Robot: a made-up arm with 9 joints. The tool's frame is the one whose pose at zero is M. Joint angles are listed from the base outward.
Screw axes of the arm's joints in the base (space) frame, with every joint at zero. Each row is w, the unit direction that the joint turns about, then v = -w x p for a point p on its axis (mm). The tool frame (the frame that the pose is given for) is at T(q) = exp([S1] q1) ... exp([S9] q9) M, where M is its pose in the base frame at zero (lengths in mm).
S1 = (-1, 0, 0, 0, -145.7, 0)
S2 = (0, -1, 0, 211, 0, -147.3)
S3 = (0, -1, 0, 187.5, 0, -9.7)
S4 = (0, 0, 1, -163.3, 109.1, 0)
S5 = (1, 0, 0, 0, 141.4, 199.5)
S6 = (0, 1, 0, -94.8, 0, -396.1)
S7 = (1, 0, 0, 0, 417.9, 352.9)
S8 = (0, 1, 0, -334.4, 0, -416.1)
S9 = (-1, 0, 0, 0, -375.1, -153.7)
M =
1 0 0 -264.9
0 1 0 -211.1
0 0 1 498.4
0 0 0 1
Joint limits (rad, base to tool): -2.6..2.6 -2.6..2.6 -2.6..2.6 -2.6..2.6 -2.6..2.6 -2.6..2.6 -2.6..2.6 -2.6..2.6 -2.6..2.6
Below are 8 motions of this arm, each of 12 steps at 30 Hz.
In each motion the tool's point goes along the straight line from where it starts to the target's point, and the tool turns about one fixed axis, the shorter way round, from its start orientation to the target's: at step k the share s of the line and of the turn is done. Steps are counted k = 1, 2, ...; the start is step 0. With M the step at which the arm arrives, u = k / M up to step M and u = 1 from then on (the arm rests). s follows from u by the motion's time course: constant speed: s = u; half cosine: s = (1 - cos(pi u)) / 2; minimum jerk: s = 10 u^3 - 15 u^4 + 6 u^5.
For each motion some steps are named. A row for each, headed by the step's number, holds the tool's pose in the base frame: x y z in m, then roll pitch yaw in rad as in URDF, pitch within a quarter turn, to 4 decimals.
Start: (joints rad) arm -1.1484 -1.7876 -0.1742 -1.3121 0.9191 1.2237 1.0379 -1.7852 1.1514
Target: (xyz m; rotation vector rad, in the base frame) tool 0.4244 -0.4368 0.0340 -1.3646 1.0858 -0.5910
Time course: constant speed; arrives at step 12
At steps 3, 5, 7, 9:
3: 0.4192 -0.5919 -0.0276 -2.1630 0.2589 -1.5806
5: 0.4203 -0.5574 -0.0139 -2.0646 0.2791 -1.4775
7: 0.4215 -0.5230 -0.0002 -1.9642 0.2892 -1.3724
9: 0.4227 -0.4885 0.0135 -1.8630 0.2892 -1.2667

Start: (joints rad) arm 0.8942 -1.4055 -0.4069 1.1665 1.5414 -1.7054 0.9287 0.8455 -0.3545
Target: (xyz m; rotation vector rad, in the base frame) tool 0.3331 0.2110 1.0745 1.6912 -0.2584 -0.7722
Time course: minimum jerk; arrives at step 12
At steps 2, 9, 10, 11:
2: 0.1224 -0.1345 1.0666 1.4490 0.6455 -1.0042
9: 0.3105 0.1739 1.0736 1.6422 0.3924 -0.6670
10: 0.3253 0.1983 1.0742 1.6525 0.3704 -0.6444
11: 0.3320 0.2092 1.0745 1.6569 0.3605 -0.6344

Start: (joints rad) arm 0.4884 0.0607 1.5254 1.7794 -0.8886 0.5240 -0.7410 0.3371 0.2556
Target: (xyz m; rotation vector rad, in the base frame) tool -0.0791 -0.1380 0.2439 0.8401 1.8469 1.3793
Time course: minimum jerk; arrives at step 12
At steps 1, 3, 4, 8, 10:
1: 0.0181 -0.2023 0.1516 2.6583 -0.0730 1.3222
3: 0.0084 -0.1959 0.1607 2.5679 -0.0877 1.4111
4: -0.0019 -0.1890 0.1706 2.4691 -0.0944 1.5082
8: -0.0586 -0.1516 0.2244 1.9510 0.0323 2.0169
10: -0.0756 -0.1403 0.2406 1.8134 0.1178 2.1513

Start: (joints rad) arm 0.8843 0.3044 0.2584 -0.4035 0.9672 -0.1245 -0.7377 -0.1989 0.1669
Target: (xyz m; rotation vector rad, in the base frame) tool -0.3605 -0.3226 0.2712 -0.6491 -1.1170 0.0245
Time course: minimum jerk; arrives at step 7
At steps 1, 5, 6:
1: -0.4047 -0.2604 0.2957 -0.8895 -0.9452 0.3331
5: -0.3671 -0.3134 0.2748 -1.0364 -0.9672 0.5840
6: -0.3616 -0.3211 0.2718 -1.0588 -0.9686 0.6215

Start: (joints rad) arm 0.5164 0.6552 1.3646 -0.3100 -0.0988 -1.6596 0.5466 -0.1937 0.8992
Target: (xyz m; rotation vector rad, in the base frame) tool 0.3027 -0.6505 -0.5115 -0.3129 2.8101 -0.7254
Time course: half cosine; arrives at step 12
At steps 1, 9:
1: 0.4929 -0.3627 -0.6290 3.1102 0.6221 -2.8231
9: 0.3310 -0.6076 -0.5290 -2.6950 0.2265 -2.8522

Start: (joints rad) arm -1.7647 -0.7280 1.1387 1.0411 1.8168 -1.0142 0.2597 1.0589 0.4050
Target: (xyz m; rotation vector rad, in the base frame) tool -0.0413 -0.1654 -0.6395 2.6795 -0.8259 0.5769
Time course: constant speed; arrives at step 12
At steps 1, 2, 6, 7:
1: -0.0034 0.0304 -0.5212 -2.6966 -0.8026 -0.9225
2: -0.0069 0.0126 -0.5320 -2.7656 -0.7804 -0.8743
6: -0.0206 -0.0586 -0.5750 -3.0110 -0.6714 -0.7138
7: -0.0241 -0.0764 -0.5857 -3.0653 -0.6400 -0.6814

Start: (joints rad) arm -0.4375 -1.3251 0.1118 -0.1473 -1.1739 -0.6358 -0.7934 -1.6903 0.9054
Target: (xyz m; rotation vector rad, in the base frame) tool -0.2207 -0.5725 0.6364 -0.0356 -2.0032 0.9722
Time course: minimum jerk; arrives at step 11
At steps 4, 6, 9, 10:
4: -0.2425 -0.4722 0.7573 -1.9523 -0.6125 2.3779
6: -0.2329 -0.5165 0.7039 -1.9712 -0.6865 2.4695
9: -0.2220 -0.5664 0.6437 -2.0051 -0.7679 2.5826
10: -0.2209 -0.5716 0.6375 -2.0095 -0.7761 2.5951

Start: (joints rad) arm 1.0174 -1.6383 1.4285 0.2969 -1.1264 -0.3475 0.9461 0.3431 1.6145
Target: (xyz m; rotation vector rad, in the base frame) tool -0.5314 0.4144 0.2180 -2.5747 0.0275 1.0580
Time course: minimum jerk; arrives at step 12
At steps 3, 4, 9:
3: -0.4196 0.4673 0.2108 -2.8338 0.6796 -0.0290
4: -0.4329 0.4610 0.2116 -2.8184 0.6894 -0.0080
9: -0.5185 0.4205 0.2172 -2.7101 0.7461 0.1359

